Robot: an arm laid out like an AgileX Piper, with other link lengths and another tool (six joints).
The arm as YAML. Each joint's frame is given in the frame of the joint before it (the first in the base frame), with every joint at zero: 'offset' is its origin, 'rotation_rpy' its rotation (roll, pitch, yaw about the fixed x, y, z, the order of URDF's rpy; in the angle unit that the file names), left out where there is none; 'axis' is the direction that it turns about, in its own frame. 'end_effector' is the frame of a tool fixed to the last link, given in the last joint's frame.
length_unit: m
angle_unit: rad
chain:
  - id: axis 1
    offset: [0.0, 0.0, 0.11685]
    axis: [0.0, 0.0, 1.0]
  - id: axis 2
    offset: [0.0, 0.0, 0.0]
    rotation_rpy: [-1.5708, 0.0, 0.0]
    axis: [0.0, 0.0, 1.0]
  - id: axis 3
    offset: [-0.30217, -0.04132, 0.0]
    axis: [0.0, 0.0, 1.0]
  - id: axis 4
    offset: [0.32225, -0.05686, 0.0]
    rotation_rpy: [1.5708, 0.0, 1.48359]
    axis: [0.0, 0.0, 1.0]
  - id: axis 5
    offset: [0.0, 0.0, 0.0]
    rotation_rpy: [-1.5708, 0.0, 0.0]
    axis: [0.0, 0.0, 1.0]
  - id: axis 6
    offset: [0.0, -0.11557, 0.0]
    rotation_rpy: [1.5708, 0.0, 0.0]
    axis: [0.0, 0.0, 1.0]
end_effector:
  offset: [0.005, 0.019, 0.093]
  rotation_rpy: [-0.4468, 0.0, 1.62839]
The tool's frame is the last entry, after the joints.
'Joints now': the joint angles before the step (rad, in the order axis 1, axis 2, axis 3, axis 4, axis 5, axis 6). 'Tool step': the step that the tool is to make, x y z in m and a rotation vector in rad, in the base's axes. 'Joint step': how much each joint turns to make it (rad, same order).
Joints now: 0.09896, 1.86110, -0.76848, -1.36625, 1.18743, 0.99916
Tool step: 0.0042, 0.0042, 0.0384, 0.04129, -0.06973, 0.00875
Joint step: 0.00007, -0.13460, -0.00203, 0.04175, -0.01777, -0.07451
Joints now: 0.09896, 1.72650, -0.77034, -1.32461, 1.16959, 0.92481
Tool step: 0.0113, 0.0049, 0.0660, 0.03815, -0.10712, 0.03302
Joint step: -0.00010, -0.17395, -0.05079, 0.04962, -0.01073, -0.13246
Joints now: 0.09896, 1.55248, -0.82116, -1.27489, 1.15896, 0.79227
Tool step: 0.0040, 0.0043, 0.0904, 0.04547, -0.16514, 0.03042
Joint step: -0.00227, -0.18873, -0.10126, 0.06621, -0.00118, -0.14020
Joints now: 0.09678, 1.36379, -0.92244, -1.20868, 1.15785, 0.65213
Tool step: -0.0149, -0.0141, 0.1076, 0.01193, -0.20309, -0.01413
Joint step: -0.04190, -0.15178, -0.15617, 0.03703, 0.01438, -0.11627
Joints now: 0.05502, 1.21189, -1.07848, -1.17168, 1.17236, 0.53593
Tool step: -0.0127, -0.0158, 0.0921, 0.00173, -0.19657, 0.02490
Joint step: -0.07366, -0.07172, -0.17052, 0.04331, -0.07099, -0.08979
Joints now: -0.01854, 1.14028, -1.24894, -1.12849, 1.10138, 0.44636
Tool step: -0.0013, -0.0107, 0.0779, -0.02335, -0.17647, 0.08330
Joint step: -0.09955, -0.01138, -0.16389, 0.08982, -0.15904, -0.09452
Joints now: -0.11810, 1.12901, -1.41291, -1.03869, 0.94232, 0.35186
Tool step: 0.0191, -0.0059, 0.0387, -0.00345, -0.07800, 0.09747
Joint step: -0.09477, 0.05730, -0.13427, 0.16888, -0.14142, -0.12928
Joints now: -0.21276, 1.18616, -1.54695, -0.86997, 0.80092, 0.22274
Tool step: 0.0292, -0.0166, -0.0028, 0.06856, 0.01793, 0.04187
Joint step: -0.08632, 0.10684, -0.11676, 0.20611, -0.02909, -0.13343
